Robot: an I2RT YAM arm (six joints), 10 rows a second.
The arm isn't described. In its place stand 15 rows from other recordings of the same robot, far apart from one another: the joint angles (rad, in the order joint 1, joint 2, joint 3, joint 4, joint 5, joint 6), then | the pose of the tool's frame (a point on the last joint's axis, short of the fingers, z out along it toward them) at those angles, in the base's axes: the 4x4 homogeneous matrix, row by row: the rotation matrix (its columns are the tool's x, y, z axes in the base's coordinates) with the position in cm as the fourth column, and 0 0 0 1 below.
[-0.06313, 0.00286, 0.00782, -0.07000, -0.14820, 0.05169] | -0.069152, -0.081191, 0.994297, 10.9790; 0.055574, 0.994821, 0.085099, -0.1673; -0.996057, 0.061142, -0.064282, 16.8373; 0, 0, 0, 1
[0.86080, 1.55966, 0.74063, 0.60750, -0.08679, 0.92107] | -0.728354, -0.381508, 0.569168, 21.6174; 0.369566, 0.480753, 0.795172, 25.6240; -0.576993, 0.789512, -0.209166, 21.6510; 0, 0, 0, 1
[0.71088, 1.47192, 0.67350, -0.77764, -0.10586, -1.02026] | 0.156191, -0.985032, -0.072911, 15.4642; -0.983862, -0.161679, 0.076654, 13.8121; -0.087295, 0.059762, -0.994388, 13.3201; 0, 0, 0, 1
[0.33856, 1.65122, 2.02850, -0.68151, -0.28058, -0.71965] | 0.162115, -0.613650, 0.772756, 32.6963; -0.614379, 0.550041, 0.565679, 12.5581; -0.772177, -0.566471, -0.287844, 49.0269; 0, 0, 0, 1
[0.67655, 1.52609, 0.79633, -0.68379, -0.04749, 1.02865] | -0.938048, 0.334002, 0.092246, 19.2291; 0.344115, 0.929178, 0.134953, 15.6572; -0.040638, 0.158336, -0.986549, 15.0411; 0, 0, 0, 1
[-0.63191, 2.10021, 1.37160, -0.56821, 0.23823, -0.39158] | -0.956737, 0.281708, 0.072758, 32.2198; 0.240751, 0.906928, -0.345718, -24.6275; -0.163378, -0.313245, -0.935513, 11.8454; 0, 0, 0, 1
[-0.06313, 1.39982, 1.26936, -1.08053, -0.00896, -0.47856] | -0.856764, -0.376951, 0.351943, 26.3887; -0.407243, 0.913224, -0.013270, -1.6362; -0.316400, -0.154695, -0.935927, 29.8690; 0, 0, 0, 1
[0.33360, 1.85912, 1.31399, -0.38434, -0.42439, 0.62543] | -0.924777, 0.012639, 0.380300, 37.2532; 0.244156, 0.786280, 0.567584, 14.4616; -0.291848, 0.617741, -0.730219, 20.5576; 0, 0, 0, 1
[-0.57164, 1.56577, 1.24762, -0.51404, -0.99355, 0.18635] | -0.644294, -0.060918, 0.762348, 29.6237; 0.534685, 0.676835, 0.505971, -15.5093; -0.546807, 0.733610, -0.403508, 28.8768; 0, 0, 0, 1
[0.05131, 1.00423, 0.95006, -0.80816, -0.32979, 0.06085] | -0.772706, -0.212365, 0.598186, 19.5405; 0.017929, 0.934698, 0.354991, 2.1579; -0.634511, 0.285028, -0.718439, 30.1129; 0, 0, 0, 1
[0.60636, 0.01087, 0.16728, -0.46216, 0.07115, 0.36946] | -0.415810, -0.388813, 0.822147, 7.7951; 0.149972, 0.862313, 0.483658, 5.0981; -0.897001, 0.324409, -0.300247, 18.0840; 0, 0, 0, 1
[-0.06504, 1.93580, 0.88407, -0.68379, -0.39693, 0.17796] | -0.947022, 0.295511, -0.125785, 27.0675; 0.225286, 0.890363, 0.395601, -0.3838; 0.228898, 0.346305, -0.909768, 7.1759; 0, 0, 0, 1
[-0.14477, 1.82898, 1.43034, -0.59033, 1.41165, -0.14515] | -0.898996, 0.434328, -0.056263, 37.1203; 0.107900, 0.095146, -0.989598, -8.9639; -0.424457, -0.895716, -0.132400, 26.2409; 0, 0, 0, 1
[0.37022, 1.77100, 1.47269, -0.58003, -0.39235, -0.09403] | -0.661605, -0.626786, 0.411603, 36.1037; -0.349842, 0.743522, 0.569899, 15.4726; -0.663241, 0.233052, -0.711195, 27.5297; 0, 0, 0, 1
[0.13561, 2.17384, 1.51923, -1.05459, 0.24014, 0.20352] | -0.994203, 0.037902, -0.100619, 38.3239; 0.062481, 0.965244, -0.253772, 4.3747; 0.087503, -0.258587, -0.962017, 12.1824; 0, 0, 0, 1
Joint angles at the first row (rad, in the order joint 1, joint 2, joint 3, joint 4, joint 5, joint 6):
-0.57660, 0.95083, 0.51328, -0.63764, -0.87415, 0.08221
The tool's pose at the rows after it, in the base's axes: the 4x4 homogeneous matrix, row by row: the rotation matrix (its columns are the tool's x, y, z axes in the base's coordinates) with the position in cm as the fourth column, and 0 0 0 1 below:
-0.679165, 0.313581, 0.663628, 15.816; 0.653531, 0.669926, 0.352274, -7.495; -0.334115, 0.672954, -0.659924, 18.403; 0, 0, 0, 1
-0.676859, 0.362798, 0.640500, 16.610; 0.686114, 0.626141, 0.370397, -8.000; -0.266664, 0.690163, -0.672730, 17.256; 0, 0, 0, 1
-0.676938, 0.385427, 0.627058, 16.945; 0.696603, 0.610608, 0.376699, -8.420; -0.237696, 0.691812, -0.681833, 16.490; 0, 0, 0, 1
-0.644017, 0.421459, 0.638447, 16.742; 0.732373, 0.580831, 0.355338, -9.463; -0.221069, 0.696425, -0.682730, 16.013; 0, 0, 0, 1
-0.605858, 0.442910, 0.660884, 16.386; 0.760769, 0.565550, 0.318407, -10.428; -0.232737, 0.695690, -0.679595, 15.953; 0, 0, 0, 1
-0.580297, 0.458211, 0.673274, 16.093; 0.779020, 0.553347, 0.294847, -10.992; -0.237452, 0.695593, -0.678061, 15.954; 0, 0, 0, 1
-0.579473, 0.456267, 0.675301, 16.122; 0.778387, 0.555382, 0.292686, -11.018; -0.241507, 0.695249, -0.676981, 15.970; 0, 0, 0, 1
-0.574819, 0.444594, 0.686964, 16.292; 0.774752, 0.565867, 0.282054, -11.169; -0.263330, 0.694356, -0.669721, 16.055; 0, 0, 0, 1
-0.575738, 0.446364, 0.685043, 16.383; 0.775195, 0.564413, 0.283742, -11.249; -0.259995, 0.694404, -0.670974, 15.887; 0, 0, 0, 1
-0.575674, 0.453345, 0.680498, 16.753; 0.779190, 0.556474, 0.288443, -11.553; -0.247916, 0.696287, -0.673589, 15.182; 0, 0, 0, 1
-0.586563, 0.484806, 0.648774, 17.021; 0.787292, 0.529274, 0.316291, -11.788; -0.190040, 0.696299, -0.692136, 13.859; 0, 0, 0, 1
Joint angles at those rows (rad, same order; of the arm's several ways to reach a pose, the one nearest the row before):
-0.57660, 1.01721, 0.51327, -0.56248, -0.71698, 0.23785
-0.57658, 1.10302, 0.51327, -0.51900, -0.72041, 0.27792
-0.58577, 1.15532, 0.51327, -0.49685, -0.72157, 0.27827
-0.63800, 1.18847, 0.51327, -0.48009, -0.72842, 0.27792
-0.68913, 1.19612, 0.51328, -0.46291, -0.72881, 0.27410
-0.72120, 1.19765, 0.51330, -0.45647, -0.72882, 0.27406
-0.72117, 1.19767, 0.51327, -0.45220, -0.72842, 0.27410
-0.72118, 1.19883, 0.51328, -0.42779, -0.72805, 0.27447
-0.72118, 1.21023, 0.51327, -0.42019, -0.72805, 0.27409
-0.72044, 1.25489, 0.51060, -0.38165, -0.72844, 0.27940
-0.72043, 1.32964, 0.51060, -0.36869, -0.72843, 0.27789

